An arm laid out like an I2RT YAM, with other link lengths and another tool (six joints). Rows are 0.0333 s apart.
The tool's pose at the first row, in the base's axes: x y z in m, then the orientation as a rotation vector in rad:
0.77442 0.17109 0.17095 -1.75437 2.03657 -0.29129
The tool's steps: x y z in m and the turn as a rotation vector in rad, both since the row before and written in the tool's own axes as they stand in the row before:
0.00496 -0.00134 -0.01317 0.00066 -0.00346 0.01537
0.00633 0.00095 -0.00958 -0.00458 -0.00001 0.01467
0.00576 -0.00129 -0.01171 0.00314 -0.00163 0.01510
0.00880 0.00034 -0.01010 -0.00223 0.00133 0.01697
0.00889 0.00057 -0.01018 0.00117 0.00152 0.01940
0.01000 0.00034 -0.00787 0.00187 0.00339 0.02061
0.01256 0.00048 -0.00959 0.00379 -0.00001 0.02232
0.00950 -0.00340 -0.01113 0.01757 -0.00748 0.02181
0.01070 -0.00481 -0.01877 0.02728 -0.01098 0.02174
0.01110 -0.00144 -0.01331 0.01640 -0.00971 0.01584
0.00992 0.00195 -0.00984 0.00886 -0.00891 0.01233
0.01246 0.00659 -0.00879 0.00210 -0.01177 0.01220
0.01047 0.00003 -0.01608 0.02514 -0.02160 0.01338
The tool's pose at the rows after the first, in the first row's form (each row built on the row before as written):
0.76913 0.16442 0.18224 -1.73687 2.04638 -0.28395
0.76322 0.15725 0.18905 -1.72383 2.06046 -0.27489
0.75836 0.14993 0.19879 -1.70539 2.06994 -0.27181
0.75225 0.14022 0.20572 -1.68859 2.08544 -0.26549
0.74577 0.13052 0.21257 -1.66710 2.10125 -0.26196
0.74018 0.12005 0.21716 -1.64413 2.11884 -0.26040
0.73299 0.10705 0.22258 -1.61737 2.13411 -0.25726
0.72884 0.09572 0.23153 -1.58194 2.13679 -0.26195
0.72163 0.08188 0.24723 -1.54059 2.13192 -0.27354
0.71353 0.06943 0.25628 -1.51221 2.12832 -0.27689
0.70440 0.05973 0.26093 -1.49214 2.12605 -0.27437
0.69127 0.04958 0.26165 -1.47560 2.12430 -0.26271
0.68005 0.03779 0.27181 -1.44317 2.10559 -0.26643

